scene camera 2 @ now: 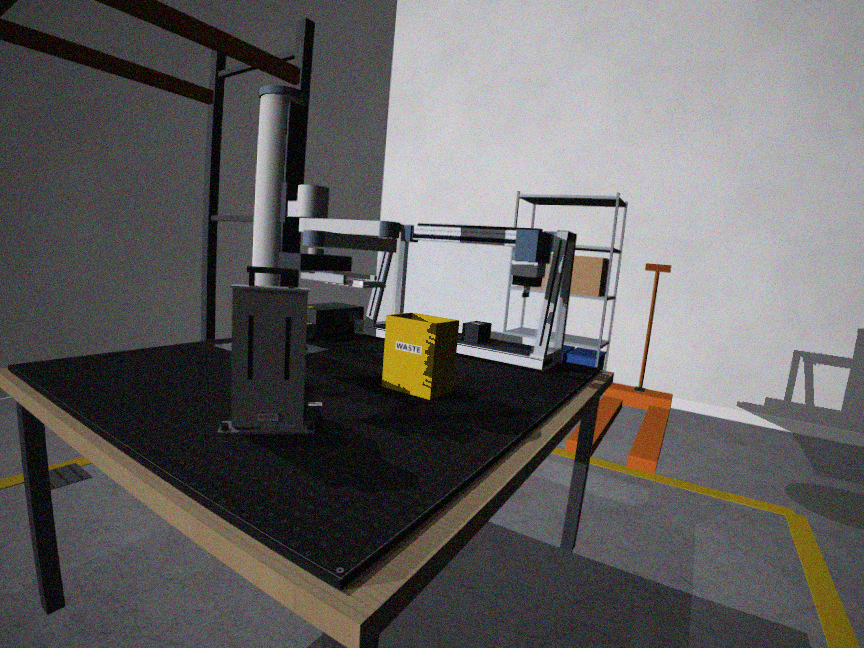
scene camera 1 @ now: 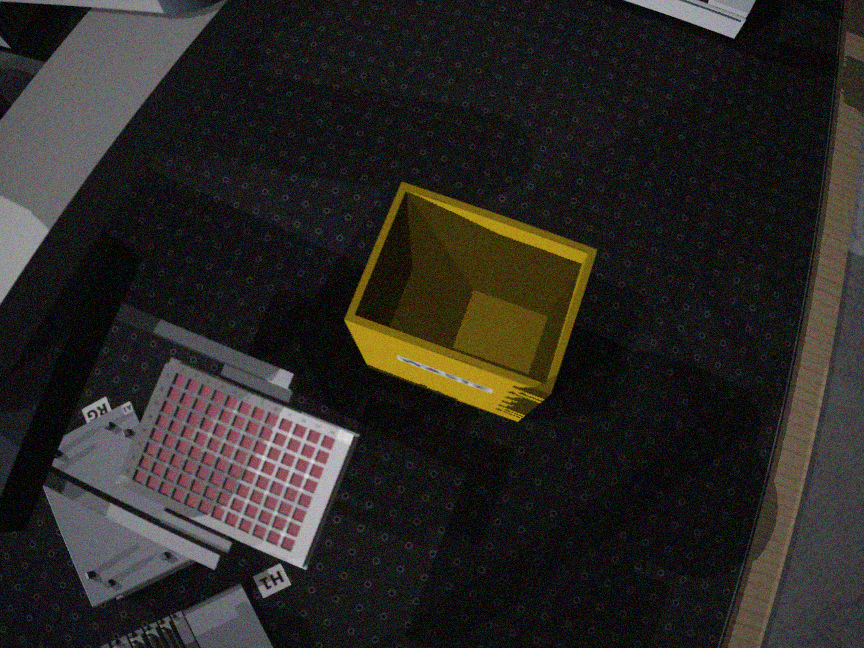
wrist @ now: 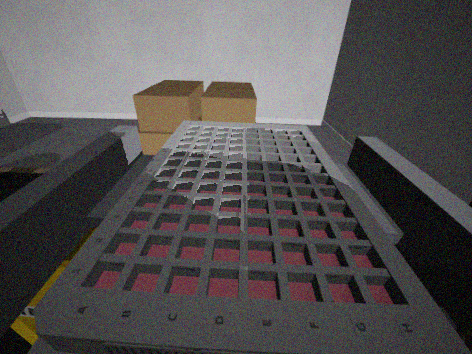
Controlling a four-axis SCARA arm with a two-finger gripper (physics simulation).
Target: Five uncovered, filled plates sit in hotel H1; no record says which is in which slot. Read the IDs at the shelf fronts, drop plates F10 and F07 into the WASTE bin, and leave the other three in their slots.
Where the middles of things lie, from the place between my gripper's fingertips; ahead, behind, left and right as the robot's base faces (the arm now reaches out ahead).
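Gripper position: my gripper is 300 mm above the H1 label (scene camera 1: 272,580), 20 mm past it and 110 mm to the left of it. The RG stand (scene camera 1: 95,543) is 240 mm below my hand, 100 mm to the right of it and 180 mm behind it.
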